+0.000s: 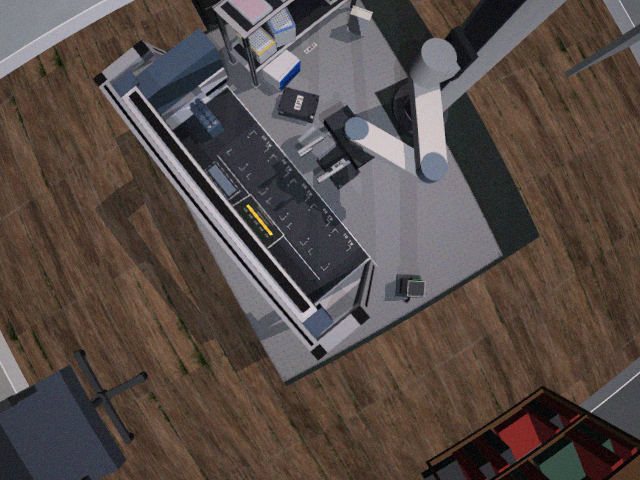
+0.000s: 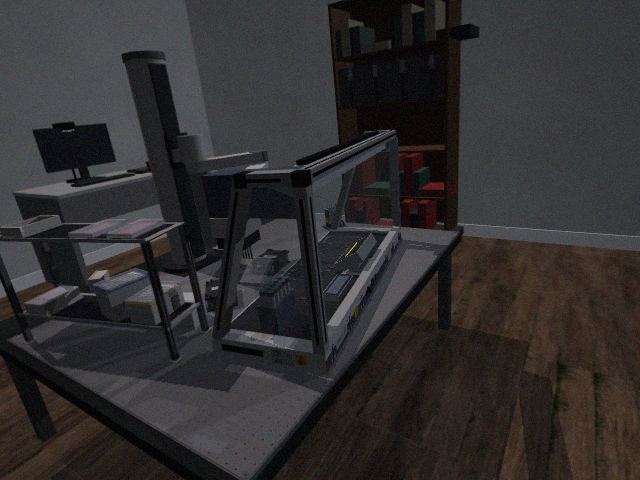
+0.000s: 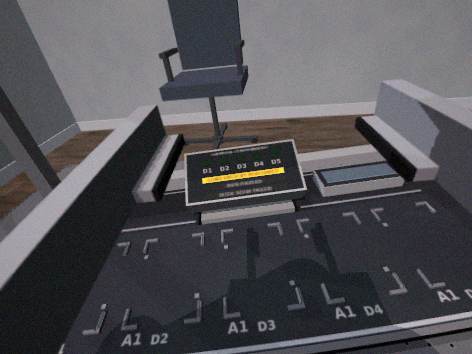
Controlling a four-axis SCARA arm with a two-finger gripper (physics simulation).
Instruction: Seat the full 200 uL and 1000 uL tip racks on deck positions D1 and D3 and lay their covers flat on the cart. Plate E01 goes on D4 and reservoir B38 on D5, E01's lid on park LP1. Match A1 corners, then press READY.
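My gripper (image 1: 310,166) (image 3: 266,113) is open and empty, its fingers wide apart above the bench at the deck's near edge. The dark deck (image 1: 232,116) (image 3: 165,280) shows bare corner brackets at D2, D3 and D4. A blue-edged tip rack (image 1: 281,21) (image 2: 122,285) and a yellow-edged tip rack (image 1: 260,45) (image 2: 154,299) stand on the cart's lower shelf. Pink plates show on the cart top; one plate (image 1: 249,7) (image 2: 98,227) is at its edge. Park LP1 (image 1: 289,109) is a black block on the bench. I cannot tell which thing is reservoir B38.
The cart (image 2: 164,310) stands beside the framed enclosure (image 2: 305,258). A white and blue box (image 1: 281,68) lies near the cart. A clear cover (image 1: 314,135) lies by the black RG block (image 1: 345,178). The deck screen (image 3: 243,186) reads "deck scan failed". A small device (image 1: 415,288) stands near the bench edge.
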